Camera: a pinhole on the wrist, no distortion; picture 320 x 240 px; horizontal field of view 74.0 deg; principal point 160.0 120.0 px. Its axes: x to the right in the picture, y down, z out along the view. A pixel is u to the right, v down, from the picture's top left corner.
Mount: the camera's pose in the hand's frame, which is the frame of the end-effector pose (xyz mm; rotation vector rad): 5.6 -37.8 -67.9 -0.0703 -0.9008 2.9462
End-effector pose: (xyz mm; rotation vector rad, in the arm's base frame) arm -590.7 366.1 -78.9 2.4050 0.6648 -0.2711
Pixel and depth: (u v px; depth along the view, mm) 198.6 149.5 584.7
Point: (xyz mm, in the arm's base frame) -942.1 371.5 -537.8
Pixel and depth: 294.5 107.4 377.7
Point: -926.9 255.0 -298.1
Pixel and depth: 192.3 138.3 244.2
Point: -733.3 400.6 -255.2
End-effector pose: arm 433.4 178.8 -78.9 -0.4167 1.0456 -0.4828
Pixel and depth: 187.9 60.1 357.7
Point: 635.0 116.2 169.9
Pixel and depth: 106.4 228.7 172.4
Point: 434.0 -10.4 22.0
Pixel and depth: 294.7 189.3 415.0
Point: 421.0 62.4 409.0
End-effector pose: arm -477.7 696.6 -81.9 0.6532 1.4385 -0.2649
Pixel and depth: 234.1 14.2 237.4
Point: -366.2 517.1 -15.9
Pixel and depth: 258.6 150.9 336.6
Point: -491.8 355.4 20.0
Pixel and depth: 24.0 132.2 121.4
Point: -505.0 602.0 -184.6
